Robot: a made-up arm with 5 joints.
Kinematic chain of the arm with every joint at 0, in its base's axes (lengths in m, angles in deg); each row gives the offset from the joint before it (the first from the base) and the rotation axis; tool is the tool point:
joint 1: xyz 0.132 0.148 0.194 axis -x
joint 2: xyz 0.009 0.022 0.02 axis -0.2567 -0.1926 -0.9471
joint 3: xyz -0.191 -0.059 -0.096 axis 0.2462 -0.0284 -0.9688
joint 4: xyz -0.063 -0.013 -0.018 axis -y
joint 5: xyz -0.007 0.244 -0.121 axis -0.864 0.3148 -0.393
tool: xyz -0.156 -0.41 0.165
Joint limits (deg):
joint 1: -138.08..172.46
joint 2: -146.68..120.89
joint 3: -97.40..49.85
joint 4: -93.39..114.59
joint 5: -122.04..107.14
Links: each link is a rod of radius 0.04 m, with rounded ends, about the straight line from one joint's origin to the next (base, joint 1, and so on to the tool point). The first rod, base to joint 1, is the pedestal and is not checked.
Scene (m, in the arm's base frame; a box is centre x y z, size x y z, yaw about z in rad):
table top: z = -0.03
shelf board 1: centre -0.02 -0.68 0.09 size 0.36 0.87 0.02 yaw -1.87
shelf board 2: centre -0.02 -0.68 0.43 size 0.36 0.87 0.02 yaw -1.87
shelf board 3: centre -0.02 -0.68 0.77 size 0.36 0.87 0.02 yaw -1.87
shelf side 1: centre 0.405 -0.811 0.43 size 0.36 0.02 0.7 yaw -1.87
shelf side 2: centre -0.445 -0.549 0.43 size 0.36 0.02 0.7 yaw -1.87
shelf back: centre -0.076 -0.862 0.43 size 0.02 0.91 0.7 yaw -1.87
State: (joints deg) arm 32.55 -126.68 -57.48 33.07 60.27
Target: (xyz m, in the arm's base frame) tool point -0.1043 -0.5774 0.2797
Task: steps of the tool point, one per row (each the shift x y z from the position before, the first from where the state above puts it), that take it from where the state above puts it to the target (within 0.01 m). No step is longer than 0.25 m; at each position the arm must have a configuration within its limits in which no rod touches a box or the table.
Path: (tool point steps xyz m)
1: -0.1022 -0.1582 0.0615
2: -0.1678 -0.1295 0.0241
3: -0.2143 -0.0732 -0.0124
4: -0.2333 0.0024 -0.0374

